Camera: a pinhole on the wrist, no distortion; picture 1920 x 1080 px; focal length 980.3 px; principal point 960.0 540.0 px. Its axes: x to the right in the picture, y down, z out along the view. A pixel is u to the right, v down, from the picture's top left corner.
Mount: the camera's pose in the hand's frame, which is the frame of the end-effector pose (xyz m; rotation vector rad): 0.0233 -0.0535 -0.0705 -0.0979 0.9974 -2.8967
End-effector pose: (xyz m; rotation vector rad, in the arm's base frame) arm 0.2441 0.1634 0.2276 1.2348 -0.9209 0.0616
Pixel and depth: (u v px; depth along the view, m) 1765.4 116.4 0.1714
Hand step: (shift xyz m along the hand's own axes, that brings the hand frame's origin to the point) -0.1060 -0.1132 0.1150
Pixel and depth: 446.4 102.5 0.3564
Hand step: 0.2313 -0.1292 0.3013
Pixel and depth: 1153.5 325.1 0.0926
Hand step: 0.0120 -0.0959 0.0155
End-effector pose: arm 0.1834 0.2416 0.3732 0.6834 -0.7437 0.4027
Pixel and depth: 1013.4 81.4 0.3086
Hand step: 0.0254 -0.1304 0.2618
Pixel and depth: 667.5 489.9 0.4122
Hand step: 0.1797 -0.2777 0.2623
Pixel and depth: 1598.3 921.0 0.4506
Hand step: -0.2213 -0.4940 0.1863
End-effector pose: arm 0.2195 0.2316 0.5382 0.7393 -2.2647 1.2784
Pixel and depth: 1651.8 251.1 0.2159
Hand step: -0.1132 -0.1497 0.1439
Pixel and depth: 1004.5 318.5 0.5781
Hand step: 0.0397 -0.3069 0.4656
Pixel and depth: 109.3 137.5 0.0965
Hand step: 0.1128 -0.0736 0.0269
